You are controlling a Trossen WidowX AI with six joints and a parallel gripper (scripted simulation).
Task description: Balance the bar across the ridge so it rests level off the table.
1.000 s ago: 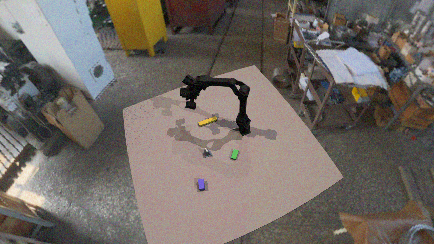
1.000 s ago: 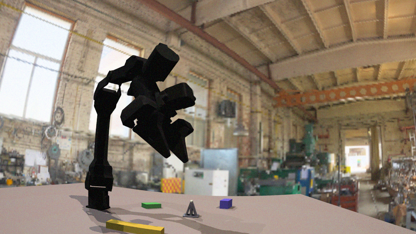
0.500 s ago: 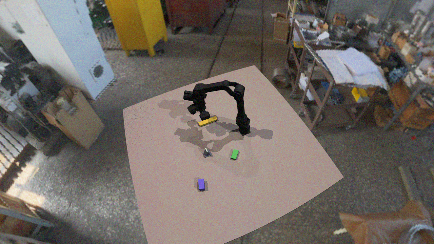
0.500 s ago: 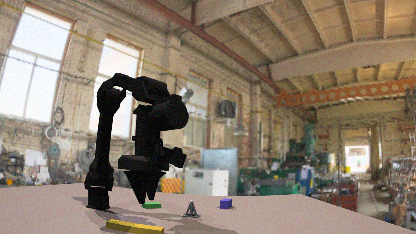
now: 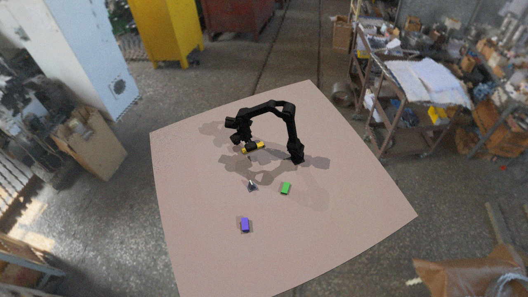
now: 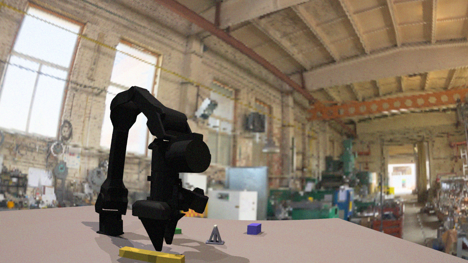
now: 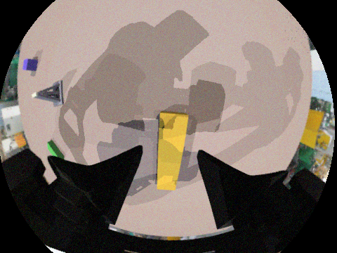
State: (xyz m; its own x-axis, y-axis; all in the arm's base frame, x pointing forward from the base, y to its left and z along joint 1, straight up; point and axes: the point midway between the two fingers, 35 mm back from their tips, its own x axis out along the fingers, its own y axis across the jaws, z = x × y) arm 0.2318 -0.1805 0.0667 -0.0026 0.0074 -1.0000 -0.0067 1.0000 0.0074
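The yellow bar is 3 cm behind my gripper tip and 2 cm below it. Also, from my gripper tip: green block: 33 cm to the left, 9 cm behind, 2 cm below; then purple block: 44 cm to the left, 18 cm ahead, 2 cm below.
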